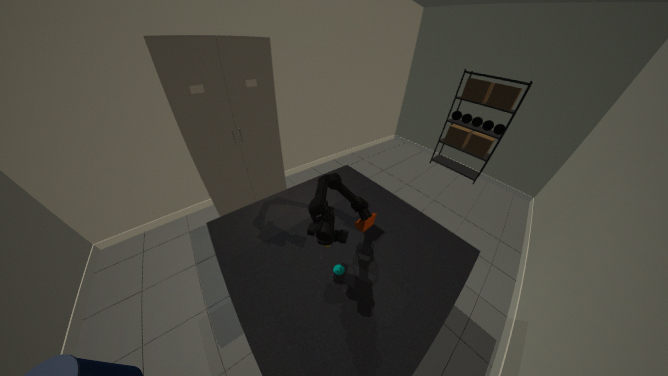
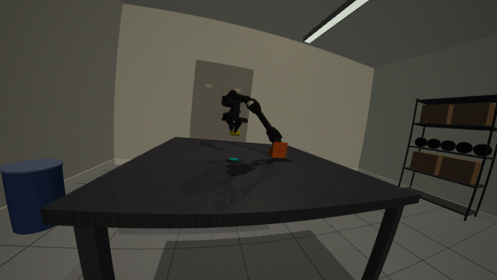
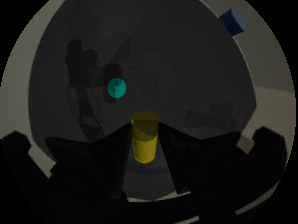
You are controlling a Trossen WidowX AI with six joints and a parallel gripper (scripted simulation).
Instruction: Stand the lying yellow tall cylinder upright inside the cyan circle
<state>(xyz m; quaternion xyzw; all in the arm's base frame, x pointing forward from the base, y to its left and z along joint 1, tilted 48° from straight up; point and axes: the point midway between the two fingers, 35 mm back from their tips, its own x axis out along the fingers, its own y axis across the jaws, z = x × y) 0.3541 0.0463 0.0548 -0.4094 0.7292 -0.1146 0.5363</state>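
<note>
My gripper tip is 20 mm past the yellow cylinder and 10 mm to the left of it. From my gripper tip the other things lie so: cyan circle: 150 mm below, 90 mm to the left.
</note>
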